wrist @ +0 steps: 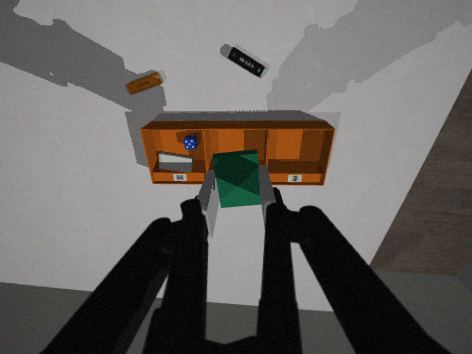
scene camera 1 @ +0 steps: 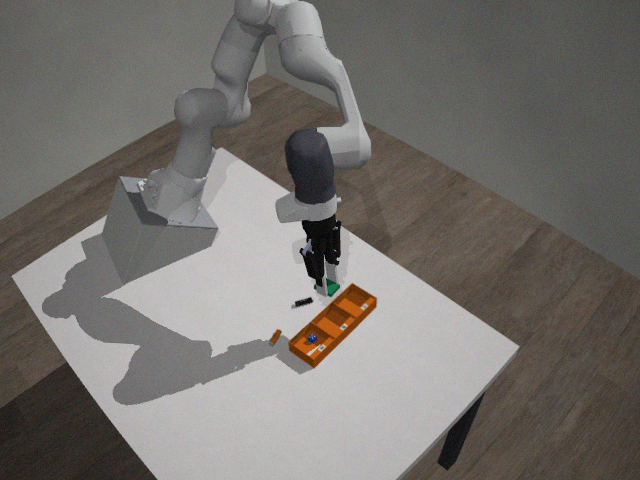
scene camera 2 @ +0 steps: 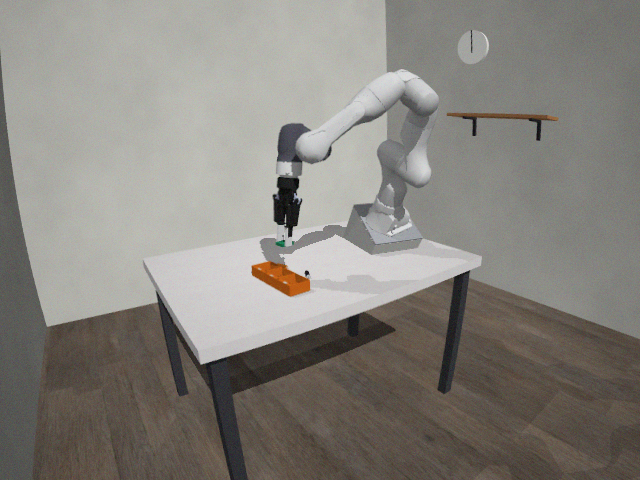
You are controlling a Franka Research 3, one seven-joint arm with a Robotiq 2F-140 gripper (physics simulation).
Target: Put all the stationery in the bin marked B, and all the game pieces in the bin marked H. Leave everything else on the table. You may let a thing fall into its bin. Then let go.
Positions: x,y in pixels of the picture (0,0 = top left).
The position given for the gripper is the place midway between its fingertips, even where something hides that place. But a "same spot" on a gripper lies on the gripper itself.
gripper: wrist 238,181; scene camera 1; scene camera 2
orange three-bin tray: wrist; scene camera 1 332,325; scene camera 2
same spot on orange three-bin tray: (scene camera 2: pixel 290 283) = (wrist: pixel 269 139)
same spot on gripper: (scene camera 1: pixel 314 258) = (scene camera 2: pixel 275 202)
